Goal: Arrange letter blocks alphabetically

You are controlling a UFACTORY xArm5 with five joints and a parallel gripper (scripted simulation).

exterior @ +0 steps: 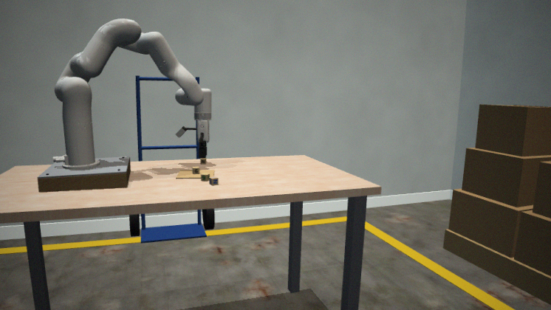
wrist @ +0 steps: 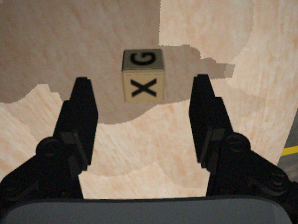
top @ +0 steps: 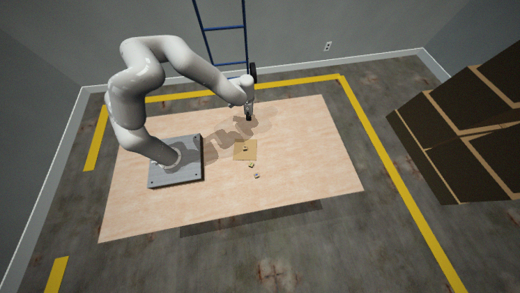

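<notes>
Right now the block is 4 cm below my hand. From my hand the other things lie so: tan mat (21 cm to the right, 7 cm behind, 5 cm below).
</notes>
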